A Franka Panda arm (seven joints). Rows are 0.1 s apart.
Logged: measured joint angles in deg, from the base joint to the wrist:
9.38 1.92 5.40 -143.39 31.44 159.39 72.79
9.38 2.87 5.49 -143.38 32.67 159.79 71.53
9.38 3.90 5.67 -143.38 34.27 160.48 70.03
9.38 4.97 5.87 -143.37 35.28 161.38 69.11
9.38 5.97 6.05 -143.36 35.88 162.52 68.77
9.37 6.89 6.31 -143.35 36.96 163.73 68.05
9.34 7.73 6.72 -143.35 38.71 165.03 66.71
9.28 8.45 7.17 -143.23 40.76 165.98 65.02
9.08 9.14 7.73 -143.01 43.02 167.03 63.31
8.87 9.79 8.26 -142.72 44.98 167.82 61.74
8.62 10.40 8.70 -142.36 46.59 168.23 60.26
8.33 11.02 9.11 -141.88 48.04 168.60 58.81
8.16 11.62 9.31 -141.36 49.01 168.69 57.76
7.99 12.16 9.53 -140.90 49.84 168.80 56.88
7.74 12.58 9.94 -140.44 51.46 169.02 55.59
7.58 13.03 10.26 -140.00 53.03 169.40 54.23
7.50 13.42 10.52 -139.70 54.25 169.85 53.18
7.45 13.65 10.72 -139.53 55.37 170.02 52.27
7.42 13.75 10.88 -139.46 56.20 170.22 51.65
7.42 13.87 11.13 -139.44 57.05 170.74 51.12
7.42 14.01 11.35 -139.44 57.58 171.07 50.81
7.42 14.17 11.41 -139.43 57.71 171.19 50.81
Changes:
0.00 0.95 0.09 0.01 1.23 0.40 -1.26
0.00 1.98 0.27 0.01 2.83 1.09 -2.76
0.00 3.05 0.47 0.02 3.84 1.99 -3.68
0.00 4.05 0.65 0.03 4.44 3.13 -4.02
-0.01 4.97 0.91 0.04 5.52 4.34 -4.74
-0.04 5.81 1.32 0.04 7.27 5.64 -6.08
-0.10 6.53 1.77 0.16 9.32 6.59 -7.77
-0.30 7.22 2.33 0.38 11.58 7.64 -9.48
-0.51 7.87 2.86 0.67 13.54 8.43 -11.05
-0.76 8.48 3.30 1.03 15.15 8.84 -12.53
-1.05 9.10 3.71 1.51 16.60 9.21 -13.98
-1.22 9.70 3.91 2.03 17.57 9.30 -15.03
-1.39 10.24 4.13 2.49 18.40 9.41 -15.91
-1.64 10.66 4.54 2.95 20.02 9.63 -17.20
-1.80 11.11 4.86 3.39 21.59 10.01 -18.56
-1.88 11.50 5.12 3.69 22.81 10.46 -19.61
-1.93 11.73 5.32 3.86 23.93 10.63 -20.52
-1.96 11.83 5.48 3.93 24.76 10.83 -21.14
-1.96 11.95 5.73 3.95 25.61 11.35 -21.67
-1.96 12.09 5.95 3.95 26.14 11.68 -21.98
-1.96 12.25 6.01 3.96 26.27 11.80 -21.98

